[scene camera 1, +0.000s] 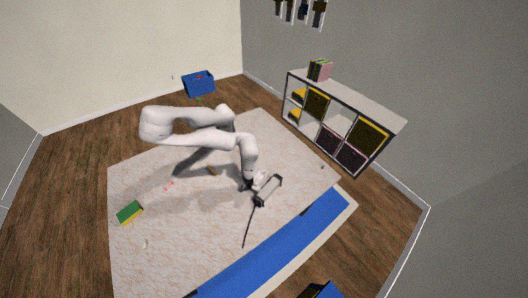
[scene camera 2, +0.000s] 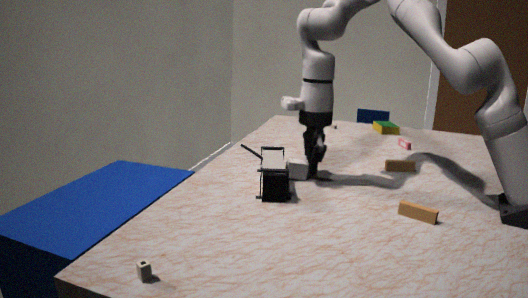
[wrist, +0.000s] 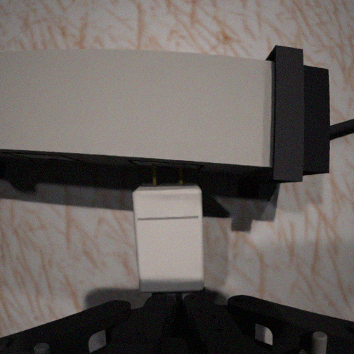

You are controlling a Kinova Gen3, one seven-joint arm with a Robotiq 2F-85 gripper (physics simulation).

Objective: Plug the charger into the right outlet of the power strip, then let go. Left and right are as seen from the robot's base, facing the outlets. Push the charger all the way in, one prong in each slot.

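Places are measured from the arm's base along level axes (x ahead, y left, z up), in metres.
Pixels of known places: gripper, fingertip midpoint: [scene camera 1: 250, 187] [scene camera 2: 311, 176]; arm's base, link origin: [scene camera 1: 225, 129].
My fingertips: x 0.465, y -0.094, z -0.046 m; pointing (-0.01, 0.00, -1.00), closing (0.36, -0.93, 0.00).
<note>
Ahead of a thing's pixels: the offset from my fingertips to its top centre. "spot": to the spot under its first point.
The power strip {0.079 m ahead, 0.065 m left, 0.058 m up} [scene camera 1: 268, 190] [scene camera 2: 274, 161] [wrist: 140, 107] stands on the table, its outlet side toward the gripper. The white charger {0.042 m ahead, 0.019 m left, 0.043 m up} [scene camera 2: 298, 169] [wrist: 170, 245] is upright against the right outlet, nearly square to the strip in the wrist view. Its two brass prongs [wrist: 154, 176] reach the outlet face, with part of their length showing in a narrow gap between charger and strip. Whether the tips are in the slots is hard to tell. My gripper [scene camera 2: 313, 175] [wrist: 178, 289] is shut and empty, its fingertips close behind or against the charger's rear face. The fingertips are dark in the wrist view.
A black cable {spot: 0.174 m ahead, 0.127 m right, 0.003 m up} [scene camera 1: 248, 227] [wrist: 342, 128] leaves one end of the strip. Two wooden blocks {0.221 m back, 0.130 m right, 0.024 m up} [scene camera 2: 400, 166] {0.223 m back, 0.155 m left, 0.022 m up} [scene camera 2: 418, 212], a green and yellow block {0.222 m back, 0.617 m right, 0.028 m up} [scene camera 1: 130, 213] [scene camera 2: 386, 128], a pink piece {0.268 m back, 0.388 m right, 0.020 m up} [scene camera 1: 169, 186] [scene camera 2: 404, 144] and a small beige block {0.161 m ahead, 0.457 m left, 0.022 m up} [scene camera 2: 144, 271] lie on the table.
</note>
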